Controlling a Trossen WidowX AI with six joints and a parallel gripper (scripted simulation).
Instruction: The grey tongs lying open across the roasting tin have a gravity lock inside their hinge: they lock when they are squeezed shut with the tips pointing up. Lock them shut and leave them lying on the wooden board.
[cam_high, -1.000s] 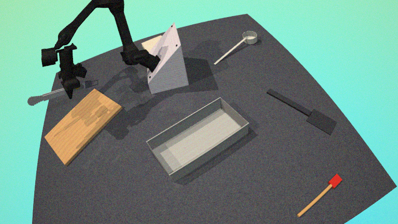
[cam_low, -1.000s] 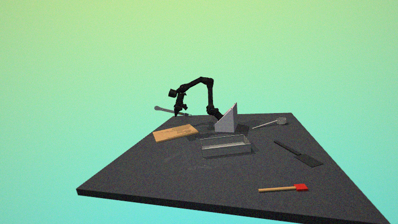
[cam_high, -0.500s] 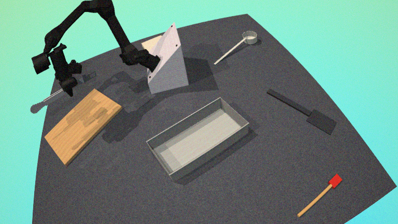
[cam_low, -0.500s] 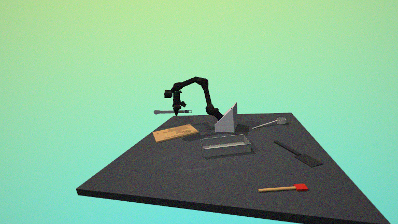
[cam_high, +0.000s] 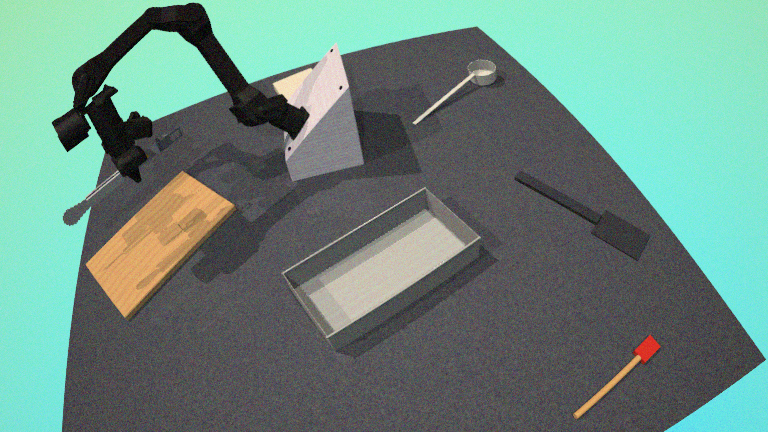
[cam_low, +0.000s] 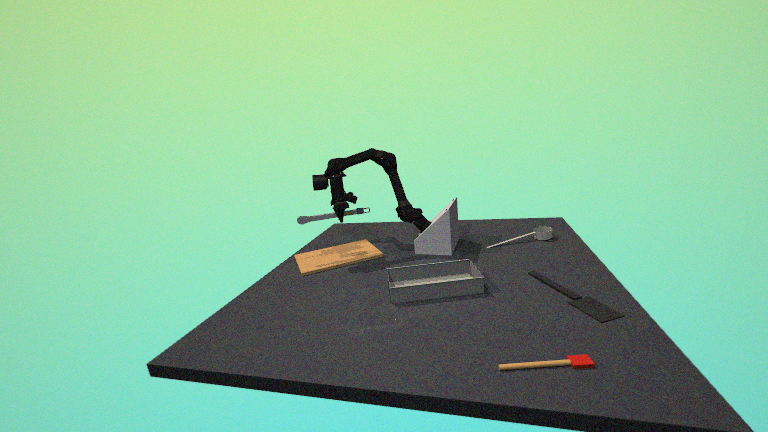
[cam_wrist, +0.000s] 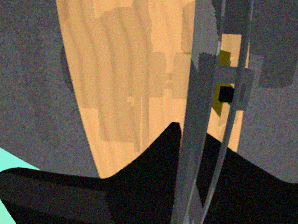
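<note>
Now: gripper tip 15 cm above the wooden board, 4 cm to the left of it and 2 cm short of it. Also, from my gripper tip: roasting tin 39 cm to the left, 35 cm ahead, 13 cm below; black spatula 80 cm to the left, 43 cm ahead, 16 cm below.
</note>
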